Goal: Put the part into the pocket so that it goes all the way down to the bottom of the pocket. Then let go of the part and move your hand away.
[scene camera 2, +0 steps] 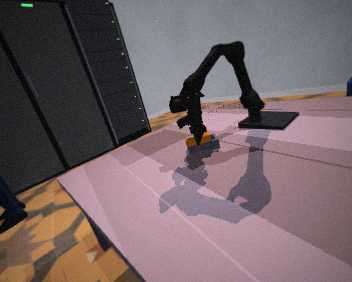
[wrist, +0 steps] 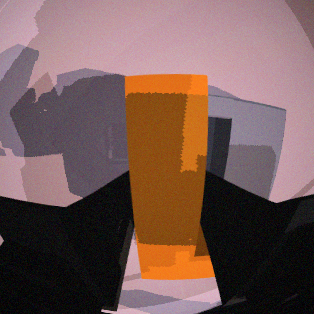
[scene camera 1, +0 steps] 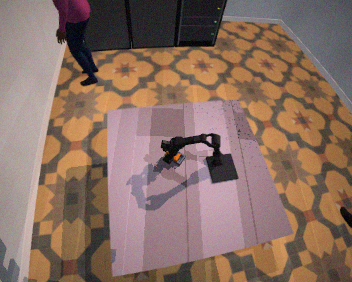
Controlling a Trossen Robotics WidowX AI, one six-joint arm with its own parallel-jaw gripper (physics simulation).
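Where they show: gripper, fingertip midpoint: (scene camera 2: 197,143) (wrist: 165,173) (scene camera 1: 170,156); arm's base at its link origin: (scene camera 2: 254,119) (scene camera 1: 216,162).
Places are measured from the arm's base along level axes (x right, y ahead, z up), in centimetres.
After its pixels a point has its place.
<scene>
An orange block-shaped part (scene camera 1: 177,157) @(x 12.3, y 29.2, z 4.1 cm) (scene camera 2: 192,142) @(x 16.6, y 35.7, z 2.6 cm) (wrist: 165,165) @(x 17.1, y 34.2, z 4.1 cm) is held between the fingers of my gripper (scene camera 1: 172,158) @(x 15.8, y 33.1, z 0.8 cm) (scene camera 2: 199,142) @(x 15.8, y 33.1, z 0.8 cm) (wrist: 165,173) @(x 15.8, y 33.1, z 0.8 cm). My gripper is shut on it. The grey pocket block (scene camera 1: 181,162) @(x 8.6, y 26.9, z 0.9 cm) (scene camera 2: 207,146) @(x 11.9, y 31.9, z -0.9 cm) (wrist: 255,130) @(x 21.3, y 30.6, z 1.2 cm) is close beneath the part. In the wrist view the block shows to the right of the part, and a dark strip of the pocket opening (wrist: 220,145) is uncovered beside the part's right side. The part looks shifted left over the block; its lower end is hidden, so its depth cannot be told.
The arm's black base plate (scene camera 1: 222,170) @(x -8.1, y -1.9, z -0.5 cm) (scene camera 2: 270,120) @(x -7.8, y 1.4, z -0.5 cm) stands on the pink table top (scene camera 1: 160,240) @(x -38.1, y 60.4, z -2.4 cm) (scene camera 2: 165,240) @(x -0.1, y 78.2, z -2.4 cm). Dark cabinets (scene camera 1: 155,22) (scene camera 2: 45,90) stand beyond the table. A person in a magenta top (scene camera 1: 76,12) stands on the patterned floor (scene camera 1: 202,65) near the cabinets.
</scene>
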